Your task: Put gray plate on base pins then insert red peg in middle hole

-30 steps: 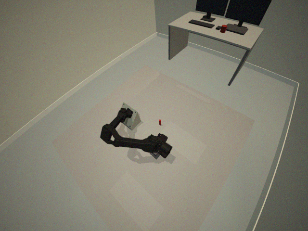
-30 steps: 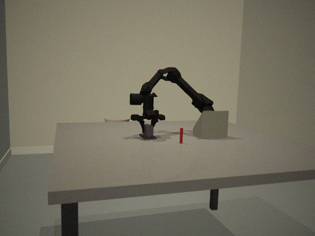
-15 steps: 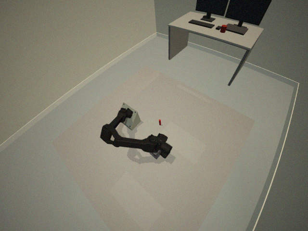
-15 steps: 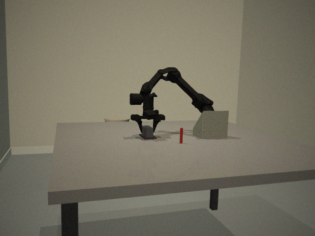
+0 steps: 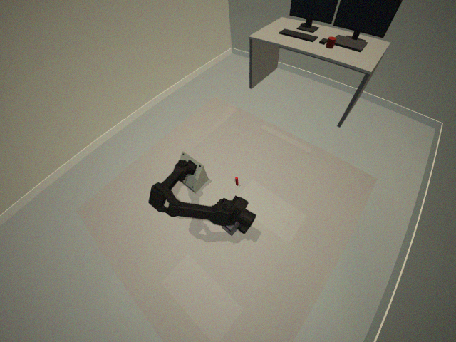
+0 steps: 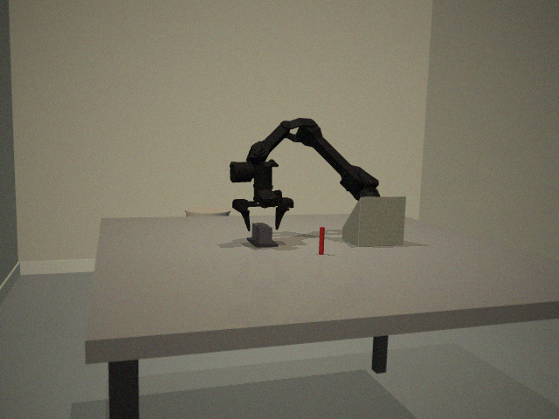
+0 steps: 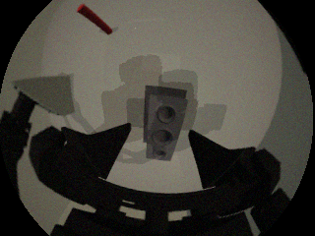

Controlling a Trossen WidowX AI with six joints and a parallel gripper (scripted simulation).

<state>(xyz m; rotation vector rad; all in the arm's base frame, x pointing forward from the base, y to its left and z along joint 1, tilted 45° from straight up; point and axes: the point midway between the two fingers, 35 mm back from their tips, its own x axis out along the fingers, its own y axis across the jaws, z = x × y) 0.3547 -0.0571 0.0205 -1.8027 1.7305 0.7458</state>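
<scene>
Now: the gray plate right at my gripper tip. From my gripper tip the other things lie so: red peg 18 cm to the left, 13 cm behind; dark base 3 cm below.
</scene>
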